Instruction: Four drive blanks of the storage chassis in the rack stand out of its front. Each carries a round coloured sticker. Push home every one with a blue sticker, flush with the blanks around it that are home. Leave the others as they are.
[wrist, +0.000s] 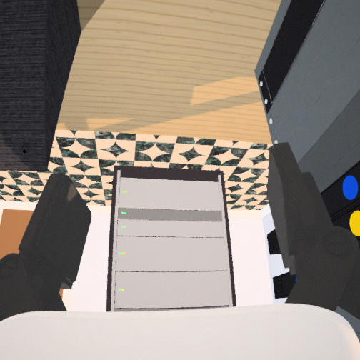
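My gripper (168, 181) is open and empty, its two dark fingers wide apart at the left and right. At the right edge, a round blue sticker (350, 187) and a round yellow sticker (356, 223) show on dark blanks, partly cut off by the frame and to the right of the right finger. Two black blocks (283, 286) (272, 242) stick out left of that finger, and a small sliver of blue shows beside the lower one. The right finger hides part of this area. I cannot tell how far each blank stands out.
A grey metal unit (310, 95) fills the upper right. A dark textured box (25, 75) stands at the upper left. A cabinet with pale grey panels (170, 192) and small lights is at the centre, beyond the fingers. Wooden flooring (170, 65) and a patterned tile strip (155, 150) lie behind.
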